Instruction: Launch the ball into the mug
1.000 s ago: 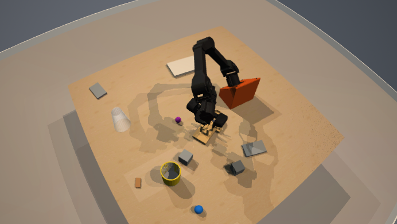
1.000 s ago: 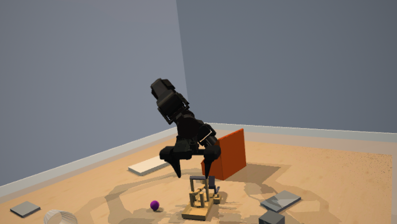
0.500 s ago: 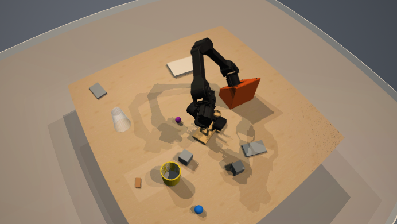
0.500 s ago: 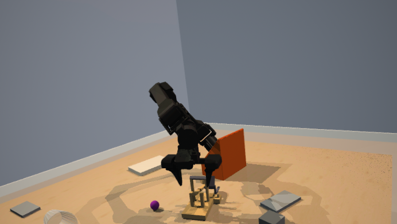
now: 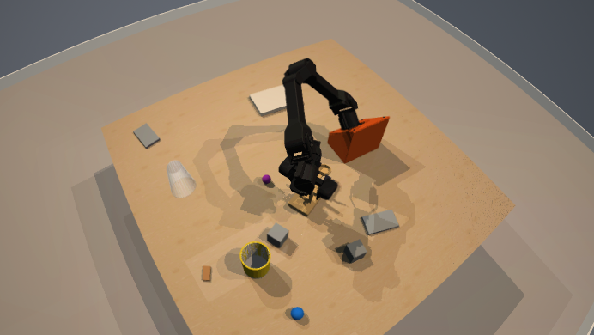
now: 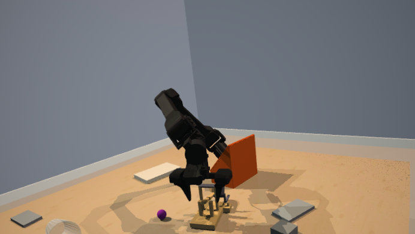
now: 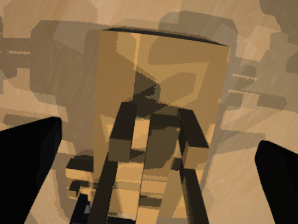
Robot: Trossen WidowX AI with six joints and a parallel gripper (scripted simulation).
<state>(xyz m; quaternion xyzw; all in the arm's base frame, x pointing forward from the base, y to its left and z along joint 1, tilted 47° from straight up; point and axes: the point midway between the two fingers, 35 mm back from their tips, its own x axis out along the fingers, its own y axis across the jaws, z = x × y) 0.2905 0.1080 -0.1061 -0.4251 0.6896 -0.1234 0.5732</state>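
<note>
The purple ball is 140 mm to the right of my gripper tip, 70 mm ahead of it and 60 mm below it. Also, from my gripper tip: blue ball 330 mm to the left, 220 mm ahead, 50 mm below; yellow mug 250 mm ahead, 140 mm to the left, 40 mm below; wooden catapult 60 mm behind, 20 mm to the right, 20 mm below.
</note>
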